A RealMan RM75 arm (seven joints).
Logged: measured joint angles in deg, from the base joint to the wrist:
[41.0 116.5 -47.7 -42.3 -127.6 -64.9 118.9]
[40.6 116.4 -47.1 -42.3 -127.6 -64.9 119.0]
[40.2 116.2 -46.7 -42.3 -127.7 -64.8 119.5]
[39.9 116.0 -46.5 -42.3 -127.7 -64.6 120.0]
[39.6 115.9 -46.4 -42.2 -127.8 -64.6 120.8]
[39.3 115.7 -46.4 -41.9 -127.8 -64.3 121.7]
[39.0 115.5 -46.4 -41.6 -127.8 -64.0 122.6]
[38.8 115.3 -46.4 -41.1 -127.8 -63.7 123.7]
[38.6 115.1 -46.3 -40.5 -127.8 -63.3 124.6]
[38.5 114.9 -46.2 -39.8 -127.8 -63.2 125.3]
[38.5 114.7 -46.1 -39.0 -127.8 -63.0 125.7]
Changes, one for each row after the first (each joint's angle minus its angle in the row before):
[-0.4 -0.1 0.6 0.0 0.0 0.0 0.1]
[-0.4 -0.2 0.4 0.0 -0.1 0.1 0.5]
[-0.3 -0.2 0.2 0.0 0.0 0.2 0.5]
[-0.3 -0.1 0.1 0.1 -0.1 0.0 0.8]
[-0.3 -0.2 0.0 0.3 0.0 0.3 0.9]
[-0.3 -0.2 0.0 0.3 0.0 0.3 0.9]
[-0.2 -0.2 0.0 0.5 0.0 0.3 1.1]
[-0.2 -0.2 0.1 0.6 0.0 0.4 0.9]
[-0.1 -0.2 0.1 0.7 0.0 0.1 0.7]
[0.0 -0.2 0.1 0.8 0.0 0.2 0.4]

